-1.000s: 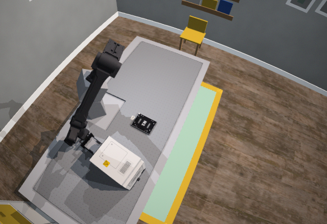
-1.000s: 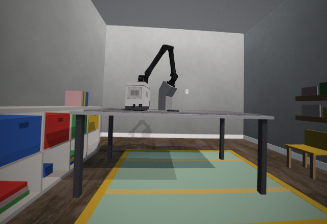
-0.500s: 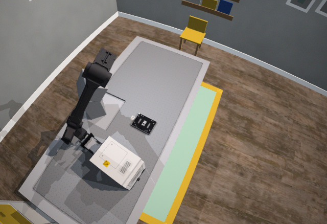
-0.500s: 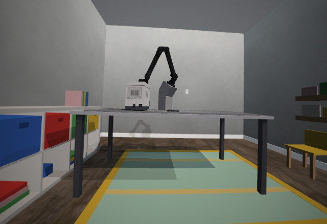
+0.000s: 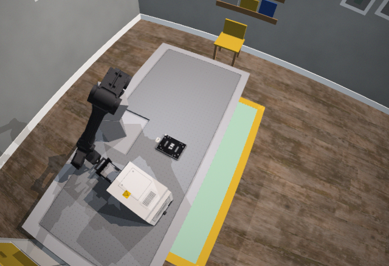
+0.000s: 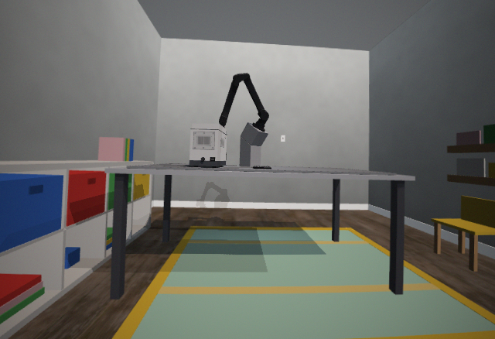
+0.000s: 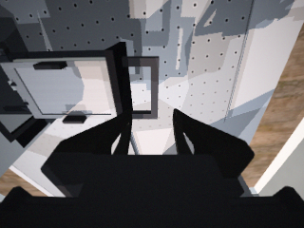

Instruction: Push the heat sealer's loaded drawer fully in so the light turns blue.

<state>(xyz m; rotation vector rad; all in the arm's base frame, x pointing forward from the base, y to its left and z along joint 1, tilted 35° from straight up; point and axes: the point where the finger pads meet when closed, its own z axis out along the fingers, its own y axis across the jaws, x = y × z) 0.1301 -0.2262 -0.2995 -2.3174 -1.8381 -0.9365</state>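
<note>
Now: hand 100 mm short of the dark sealer drawer, 70 mm above it and 10 mm to the left of it.
</note>
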